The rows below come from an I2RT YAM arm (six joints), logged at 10 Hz.
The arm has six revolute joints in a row. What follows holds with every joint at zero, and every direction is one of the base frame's. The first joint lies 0.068 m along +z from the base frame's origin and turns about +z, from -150 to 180 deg. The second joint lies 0.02 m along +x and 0.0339 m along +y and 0.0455 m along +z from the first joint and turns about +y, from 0 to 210 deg. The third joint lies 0.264 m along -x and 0.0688 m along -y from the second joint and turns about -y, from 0 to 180 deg. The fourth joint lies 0.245 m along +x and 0.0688 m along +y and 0.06 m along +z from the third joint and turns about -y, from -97 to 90 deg. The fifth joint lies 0.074 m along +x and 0.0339 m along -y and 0.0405 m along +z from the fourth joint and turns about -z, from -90 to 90 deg. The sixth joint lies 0.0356 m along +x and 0.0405 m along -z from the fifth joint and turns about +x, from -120 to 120 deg. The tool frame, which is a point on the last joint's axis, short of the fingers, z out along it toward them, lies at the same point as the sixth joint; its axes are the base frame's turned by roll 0, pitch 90 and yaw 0 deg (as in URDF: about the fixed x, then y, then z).
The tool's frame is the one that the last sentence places.
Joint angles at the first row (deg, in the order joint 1, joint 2, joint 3, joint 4, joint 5, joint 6):
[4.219 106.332 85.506 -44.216 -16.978 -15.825]
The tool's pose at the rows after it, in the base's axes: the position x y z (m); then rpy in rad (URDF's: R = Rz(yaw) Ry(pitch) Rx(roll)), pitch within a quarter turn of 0, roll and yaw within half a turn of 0:
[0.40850 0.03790 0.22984 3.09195 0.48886 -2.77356]
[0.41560 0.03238 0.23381 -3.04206 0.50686 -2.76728]
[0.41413 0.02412 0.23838 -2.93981 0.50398 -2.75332]
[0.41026 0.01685 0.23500 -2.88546 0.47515 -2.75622]
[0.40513 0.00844 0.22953 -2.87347 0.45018 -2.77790]
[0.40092 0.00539 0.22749 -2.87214 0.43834 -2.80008]
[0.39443 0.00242 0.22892 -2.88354 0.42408 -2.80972]
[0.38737 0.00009 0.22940 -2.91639 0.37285 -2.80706]
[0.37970 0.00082 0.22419 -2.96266 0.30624 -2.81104]
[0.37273 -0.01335 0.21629 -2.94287 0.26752 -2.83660]
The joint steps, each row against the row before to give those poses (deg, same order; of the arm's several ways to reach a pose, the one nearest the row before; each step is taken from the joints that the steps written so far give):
[0.175 4.052 3.514 1.839 6.477 0.879]
[-0.175 0.184 0.628 2.728 7.741 -0.078]
[-0.699 -1.056 -0.701 1.064 4.933 -1.316]
[-0.705 -0.614 -1.490 0.261 3.171 -0.798]
[-1.051 -0.615 -1.845 0.090 1.159 -0.088]
[-0.356 -0.613 -1.146 -0.173 0.703 0.701]
[-0.439 -1.143 -0.967 -1.137 -0.349 0.004]
[-0.439 -0.443 0.172 -3.851 -1.226 -0.880]
[-0.002 0.089 -0.345 -3.964 -1.320 -0.177]
[-2.019 -0.527 -2.280 0.071 1.571 -0.789]

